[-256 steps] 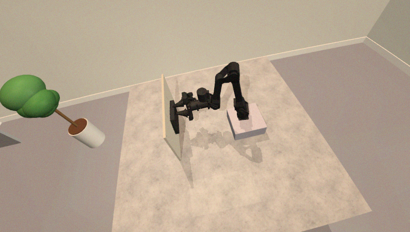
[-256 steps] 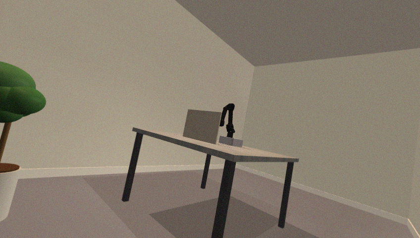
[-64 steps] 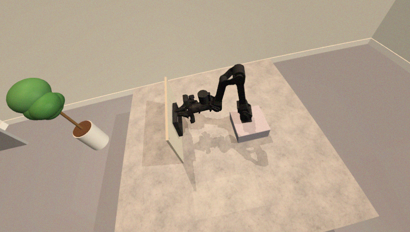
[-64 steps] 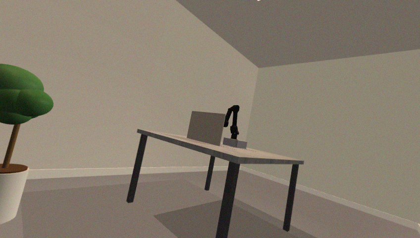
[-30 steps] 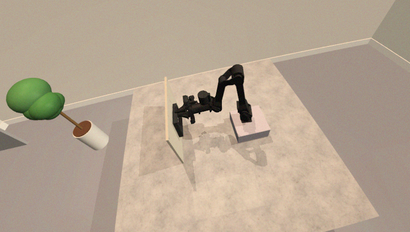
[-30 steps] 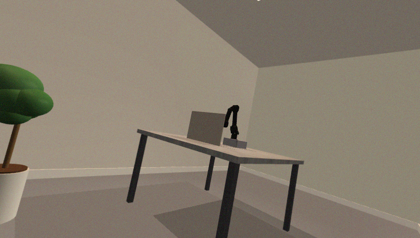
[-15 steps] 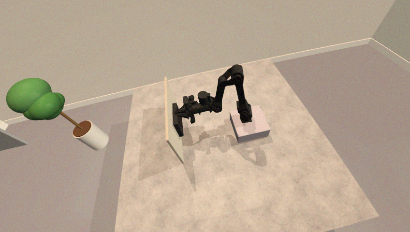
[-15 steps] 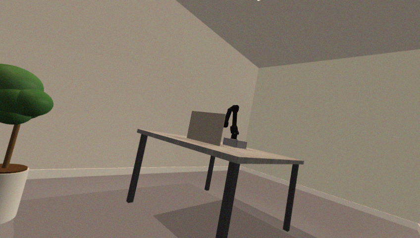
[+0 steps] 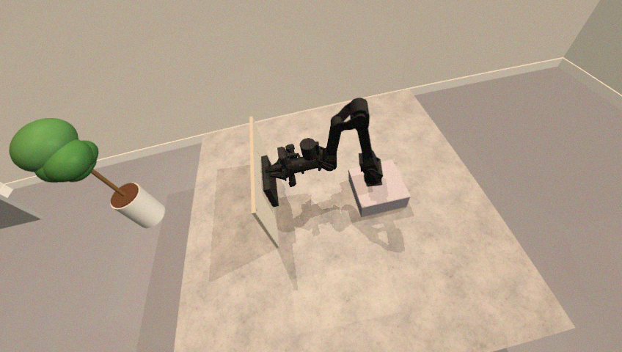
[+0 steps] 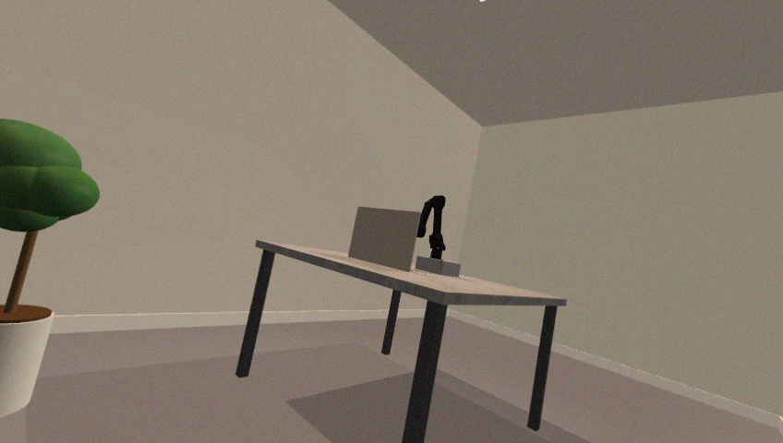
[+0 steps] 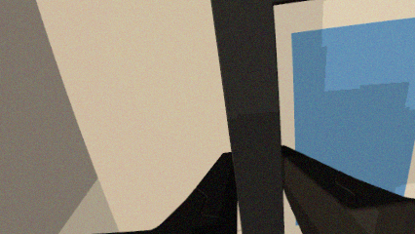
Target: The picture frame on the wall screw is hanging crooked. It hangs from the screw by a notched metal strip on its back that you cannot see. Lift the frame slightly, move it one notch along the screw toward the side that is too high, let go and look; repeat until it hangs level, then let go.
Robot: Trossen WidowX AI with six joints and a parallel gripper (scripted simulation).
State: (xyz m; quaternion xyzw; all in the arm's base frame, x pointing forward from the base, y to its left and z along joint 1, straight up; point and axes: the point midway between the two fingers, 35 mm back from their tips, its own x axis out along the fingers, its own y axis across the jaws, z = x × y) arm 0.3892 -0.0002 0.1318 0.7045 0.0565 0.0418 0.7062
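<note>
The picture frame is 5 cm below my gripper tip and 1 cm ahead of it. The rest, counted from my gripper tip: wall panel: 6 cm below, 2 cm ahead, 1 cm to the right.
</note>
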